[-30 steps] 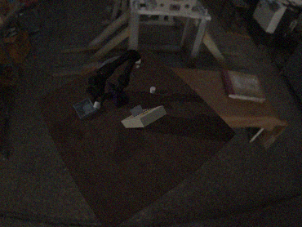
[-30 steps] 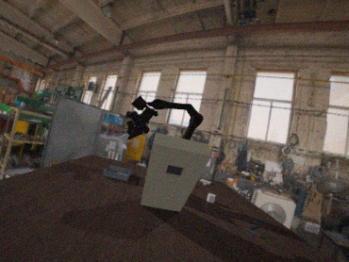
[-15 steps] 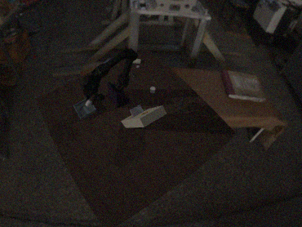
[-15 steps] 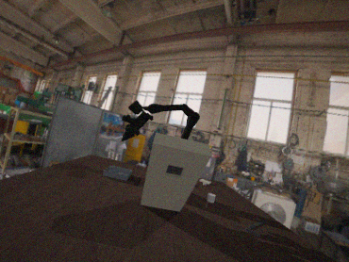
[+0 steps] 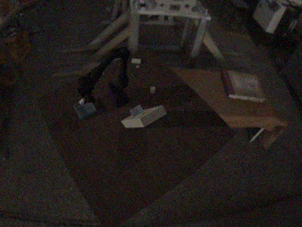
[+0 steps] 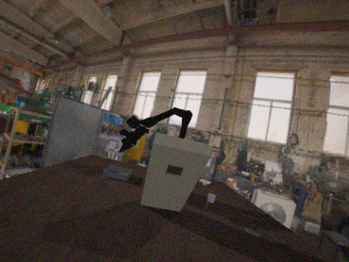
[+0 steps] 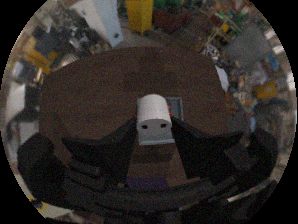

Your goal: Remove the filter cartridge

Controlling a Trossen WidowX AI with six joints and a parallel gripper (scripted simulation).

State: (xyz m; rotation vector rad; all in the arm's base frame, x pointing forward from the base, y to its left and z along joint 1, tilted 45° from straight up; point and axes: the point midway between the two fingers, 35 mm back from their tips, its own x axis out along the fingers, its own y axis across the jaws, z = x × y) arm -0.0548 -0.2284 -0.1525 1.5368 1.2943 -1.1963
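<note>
The blue-grey tray lies 15 cm below my gripper tip, 4 cm behind it and 1 cm to the left of it. Round my gripper tip: round cartridge (right at my gripper tip); service panel (38 cm ahead, 26 cm to the left).
</note>
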